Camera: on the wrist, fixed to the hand. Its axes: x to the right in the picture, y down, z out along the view.
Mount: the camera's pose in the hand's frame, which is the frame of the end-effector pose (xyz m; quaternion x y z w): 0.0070 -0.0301 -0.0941 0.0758 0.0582 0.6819 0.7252
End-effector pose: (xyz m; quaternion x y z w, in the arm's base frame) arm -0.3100 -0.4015 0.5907 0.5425 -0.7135 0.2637 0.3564
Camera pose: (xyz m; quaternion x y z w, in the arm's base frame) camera -0.2612 -0.3420 0.6531 -0.0814 -0.8466 0.5199 0.0790
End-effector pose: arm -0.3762 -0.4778 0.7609 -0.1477 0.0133 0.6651 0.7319
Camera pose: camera -0.3293 -0.4952 0.6754 -0.0813 0.2034 0.9718 0.0877
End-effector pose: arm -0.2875 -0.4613 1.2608 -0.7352 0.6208 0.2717 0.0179
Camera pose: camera -0.2237 -0.4950 1.3286 0.1243 -0.9731 -0.1194 0.1527
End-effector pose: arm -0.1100 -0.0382 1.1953 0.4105 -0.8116 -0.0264 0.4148
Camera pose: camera -0.0274 -0.0349 1.2499 -0.2228 -0.8464 0.3491 0.3349
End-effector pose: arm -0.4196 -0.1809 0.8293 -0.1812 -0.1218 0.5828 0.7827
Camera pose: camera -0.3536 -0.1952 0.7568 -0.1891 0.1250 0.9551 0.1910
